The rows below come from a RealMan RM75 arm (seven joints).
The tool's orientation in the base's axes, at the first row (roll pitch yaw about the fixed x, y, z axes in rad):
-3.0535 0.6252 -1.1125
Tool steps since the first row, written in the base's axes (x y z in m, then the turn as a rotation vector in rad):
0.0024 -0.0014 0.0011 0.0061 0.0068 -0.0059
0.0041 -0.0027 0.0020 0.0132 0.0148 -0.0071
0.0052 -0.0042 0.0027 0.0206 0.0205 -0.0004
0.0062 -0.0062 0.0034 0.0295 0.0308 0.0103
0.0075 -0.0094 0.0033 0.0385 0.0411 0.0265
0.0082 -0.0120 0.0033 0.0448 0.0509 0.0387
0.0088 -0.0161 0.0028 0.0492 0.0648 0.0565
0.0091 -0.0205 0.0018 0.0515 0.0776 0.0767
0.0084 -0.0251 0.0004 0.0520 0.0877 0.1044
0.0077 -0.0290 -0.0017 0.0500 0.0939 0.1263
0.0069 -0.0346 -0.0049 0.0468 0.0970 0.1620
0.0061 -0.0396 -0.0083 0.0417 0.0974 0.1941
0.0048 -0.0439 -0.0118 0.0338 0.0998 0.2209
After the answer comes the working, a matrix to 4 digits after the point.
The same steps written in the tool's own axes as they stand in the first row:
0.0012 -0.0017 -0.0021 0.0007 -0.0079 0.0075
0.0023 -0.0028 -0.0039 -0.0019 -0.0174 0.0117
0.0033 -0.0033 -0.0055 -0.0073 -0.0269 0.0082
0.0047 -0.0035 -0.0073 -0.0178 -0.0399 0.0037
0.0076 -0.0034 -0.0093 -0.0316 -0.0534 -0.0052
0.0097 -0.0030 -0.0109 -0.0436 -0.0639 -0.0107
0.0132 -0.0019 -0.0129 -0.0625 -0.0747 -0.0180
0.0171 -0.0004 -0.0146 -0.0828 -0.0833 -0.0276
0.0210 0.0022 -0.0159 -0.1062 -0.0897 -0.0444
0.0248 0.0045 -0.0163 -0.1243 -0.0919 -0.0582
0.0305 0.0077 -0.0167 -0.1486 -0.0927 -0.0847
0.0358 0.0106 -0.0166 -0.1695 -0.0905 -0.1095
0.0406 0.0138 -0.0160 -0.1897 -0.0861 -0.1284

The tool's axes in the first row as the columns of a matrix, in the base's axes (rounded; the answer above uses it unrounded):
0.3587 -0.9161 -0.1790
-0.7272 -0.3945 0.5618
-0.5853 -0.0713 -0.8077

